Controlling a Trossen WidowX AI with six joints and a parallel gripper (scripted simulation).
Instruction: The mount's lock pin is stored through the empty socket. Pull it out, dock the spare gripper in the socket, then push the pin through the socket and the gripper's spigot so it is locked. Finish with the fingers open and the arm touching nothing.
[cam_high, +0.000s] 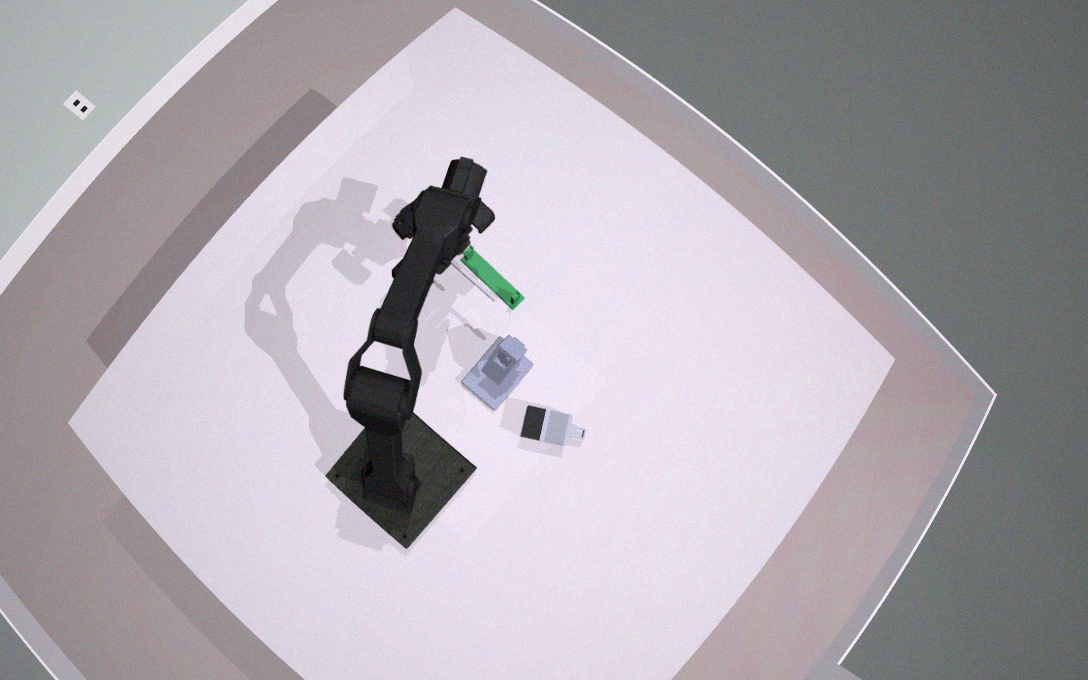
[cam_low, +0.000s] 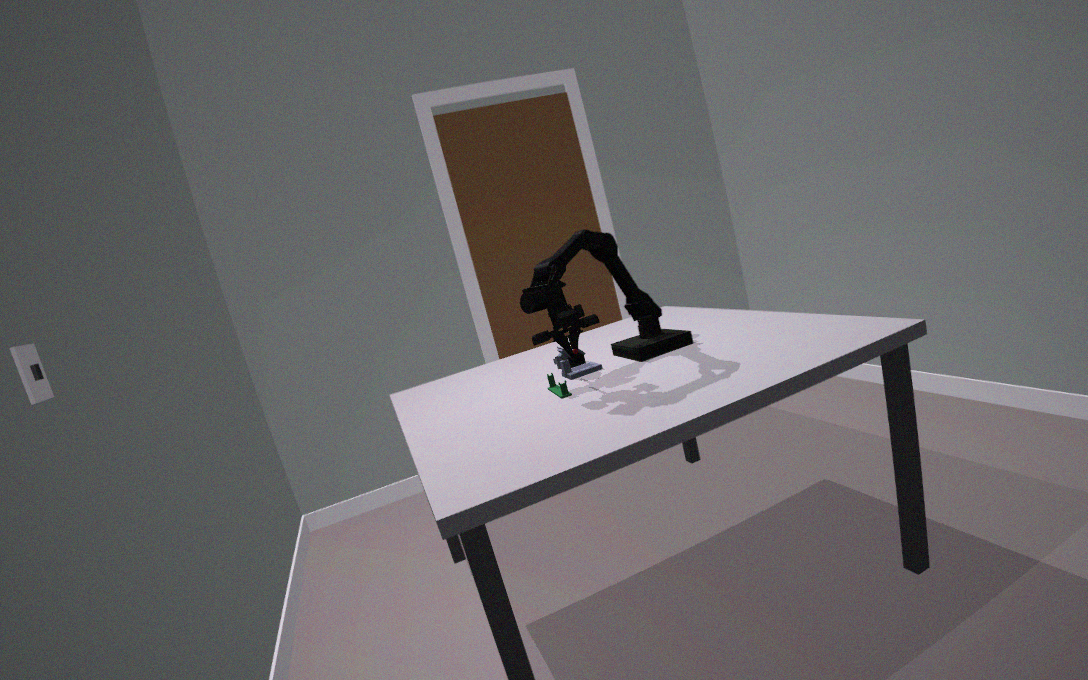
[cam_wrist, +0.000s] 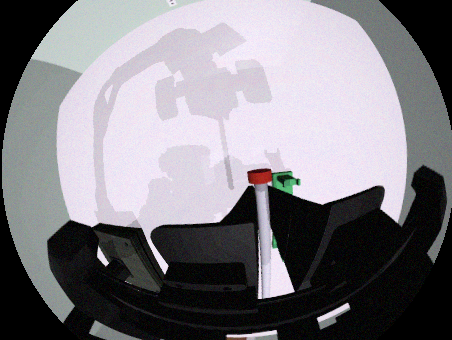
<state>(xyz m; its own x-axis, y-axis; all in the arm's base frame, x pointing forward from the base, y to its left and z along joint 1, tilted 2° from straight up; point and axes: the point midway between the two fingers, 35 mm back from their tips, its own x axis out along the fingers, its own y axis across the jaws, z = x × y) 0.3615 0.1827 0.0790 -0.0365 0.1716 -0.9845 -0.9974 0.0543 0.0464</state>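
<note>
Right now the green cradle is 80 mm to the right of my gripper tip, 70 mm below it and 40 mm ahead of it. From my gripper tip the other things lie so: mount (200 mm to the right, 70 mm behind, 40 mm below); then spare gripper (340 mm to the right, 100 mm behind, 70 mm below).
</note>
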